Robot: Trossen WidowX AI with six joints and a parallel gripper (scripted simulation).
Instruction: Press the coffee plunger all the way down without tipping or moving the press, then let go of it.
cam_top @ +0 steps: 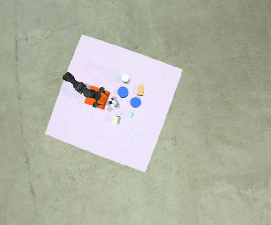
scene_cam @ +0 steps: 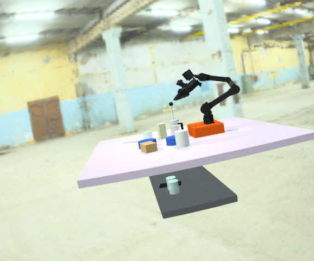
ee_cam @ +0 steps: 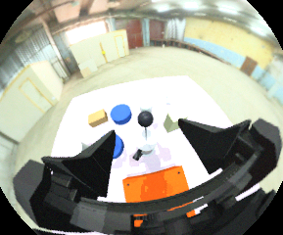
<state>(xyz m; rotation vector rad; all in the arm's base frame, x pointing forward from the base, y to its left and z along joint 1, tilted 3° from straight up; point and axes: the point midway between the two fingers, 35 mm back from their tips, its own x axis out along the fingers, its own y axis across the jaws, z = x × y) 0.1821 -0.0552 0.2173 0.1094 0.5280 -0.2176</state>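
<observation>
My gripper tip is now 150 mm above the coffee press, 20 mm short of it and 10 mm to the right of it. Also, from my gripper tip: pale yellow block (220 mm below, 180 mm to the right, 70 mm ahead); then white cylinder (290 mm to the left, 220 mm below, 100 mm ahead); then tan box (280 mm ahead, 250 mm below, 200 mm to the left).
</observation>
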